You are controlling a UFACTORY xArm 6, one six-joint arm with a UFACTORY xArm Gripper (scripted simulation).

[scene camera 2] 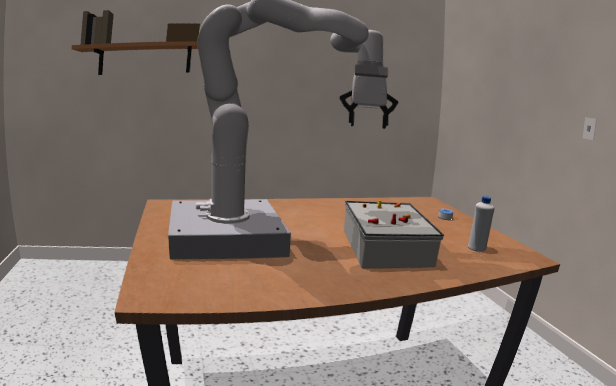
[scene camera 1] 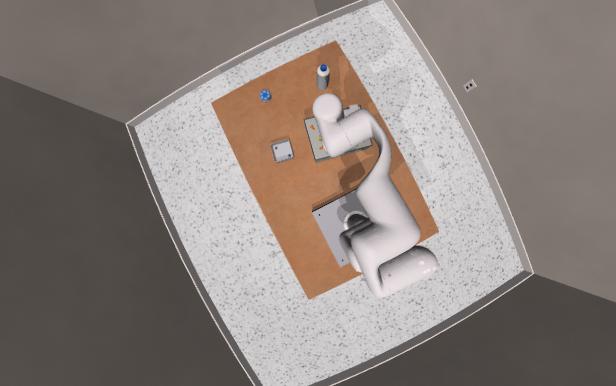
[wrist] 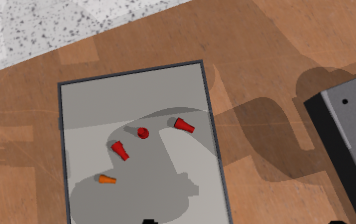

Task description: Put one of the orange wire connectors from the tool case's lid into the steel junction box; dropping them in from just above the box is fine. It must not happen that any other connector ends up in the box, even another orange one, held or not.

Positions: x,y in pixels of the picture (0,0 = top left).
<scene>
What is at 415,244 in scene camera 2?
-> A tool case.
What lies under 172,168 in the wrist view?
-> A tool case.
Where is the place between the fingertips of my gripper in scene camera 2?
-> At 368,126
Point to a tool case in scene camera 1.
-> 319,155
</scene>
